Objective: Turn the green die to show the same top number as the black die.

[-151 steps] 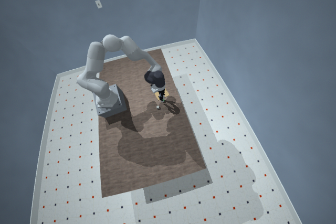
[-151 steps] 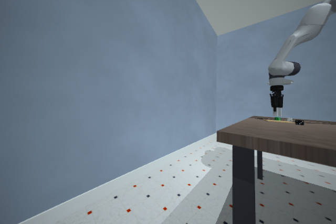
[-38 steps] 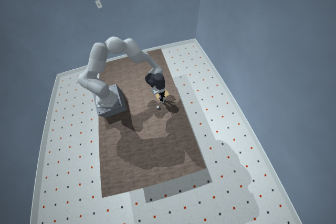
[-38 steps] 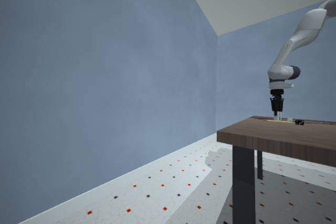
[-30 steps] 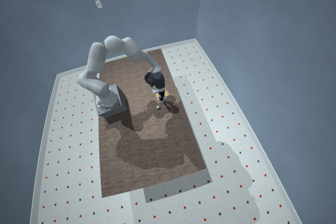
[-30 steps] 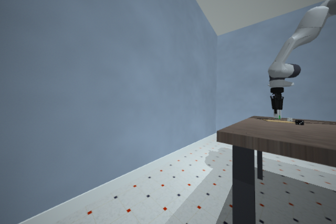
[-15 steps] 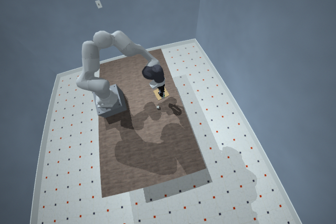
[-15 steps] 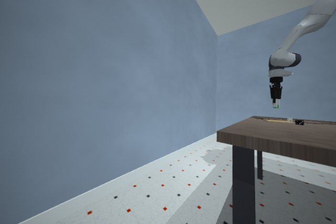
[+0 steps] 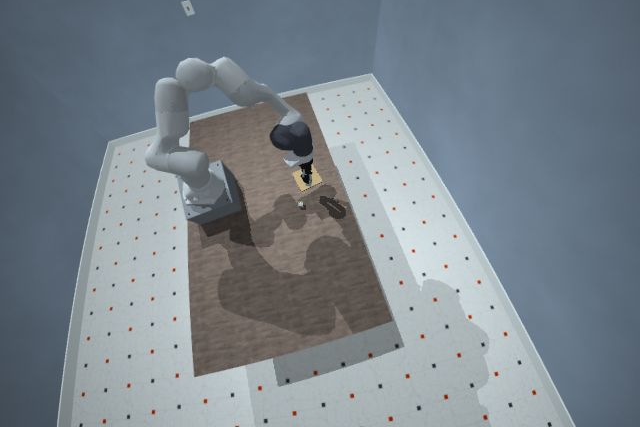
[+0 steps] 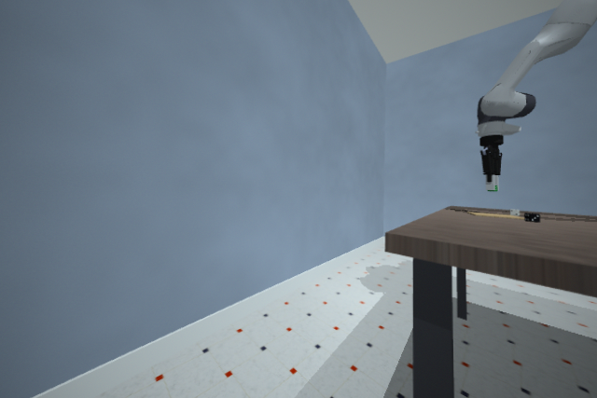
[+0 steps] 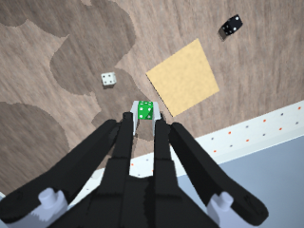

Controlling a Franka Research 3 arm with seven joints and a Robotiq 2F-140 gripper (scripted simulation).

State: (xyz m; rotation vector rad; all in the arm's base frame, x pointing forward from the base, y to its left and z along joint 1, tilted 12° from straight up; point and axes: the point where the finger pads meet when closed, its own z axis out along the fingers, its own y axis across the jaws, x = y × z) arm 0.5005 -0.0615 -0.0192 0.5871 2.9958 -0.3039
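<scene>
My hand is 130 mm above the tan mat and 100 mm to the right of it. Round my hand: green die (20 mm below); then white die (120 mm below, 70 mm to the right, 70 mm behind); then black die (220 mm to the left, 120 mm below, 90 mm behind).
</scene>
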